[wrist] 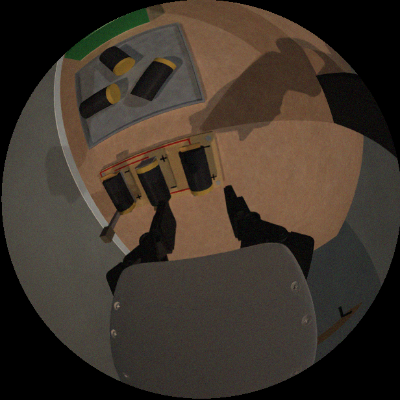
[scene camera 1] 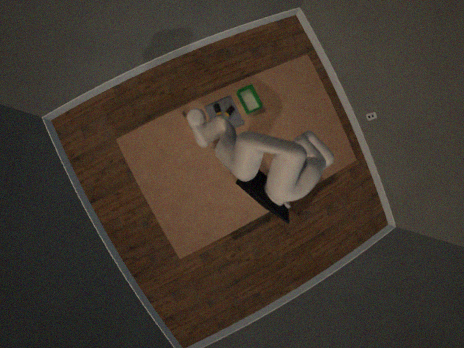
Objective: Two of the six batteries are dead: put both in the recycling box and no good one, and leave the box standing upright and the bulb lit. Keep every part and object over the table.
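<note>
My gripper (wrist: 197, 205) is open, its fingers partly apart and empty, at the near side of the battery holder (wrist: 217, 165). In the holder lie a left battery (wrist: 118, 193), a middle battery (wrist: 154, 184) and a right battery (wrist: 196, 170). The left fingertip overlaps the middle one's near end; contact is unclear. Three loose batteries (wrist: 117, 60) (wrist: 154, 79) (wrist: 100, 101) lie in the grey tray (wrist: 175, 100) (scene camera 1: 237, 119). The green recycling box (scene camera 1: 257, 96) (wrist: 110, 32) stands upright beside the tray. I cannot make out a lit bulb. The arm hides the gripper and holder in the scene view.
A small grey block (wrist: 106, 234) on a metal stalk sits by the holder's left end. The white arm (scene camera 1: 272, 145) reaches across the tan mat (scene camera 1: 175, 190). A black plate (scene camera 1: 260, 192) lies near its base. A pale rim (scene camera 1: 95, 230) edges the wooden table.
</note>
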